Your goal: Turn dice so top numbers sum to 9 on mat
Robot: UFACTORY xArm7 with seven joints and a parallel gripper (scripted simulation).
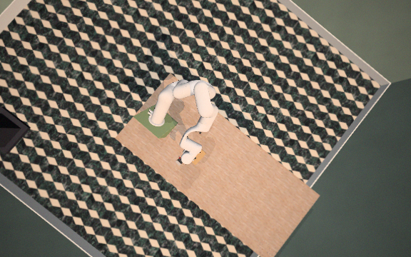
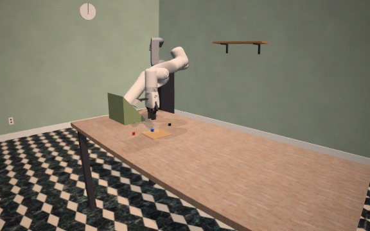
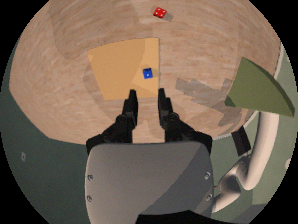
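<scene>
My hand is 170 mm to the right of the black die, 100 mm above it and 30 mm past it. Also, from my hand: blue die 90 mm below; then tan mat 100 mm below, 50 mm ahead; then red die 120 mm to the right, 100 mm below, 40 mm behind.
</scene>
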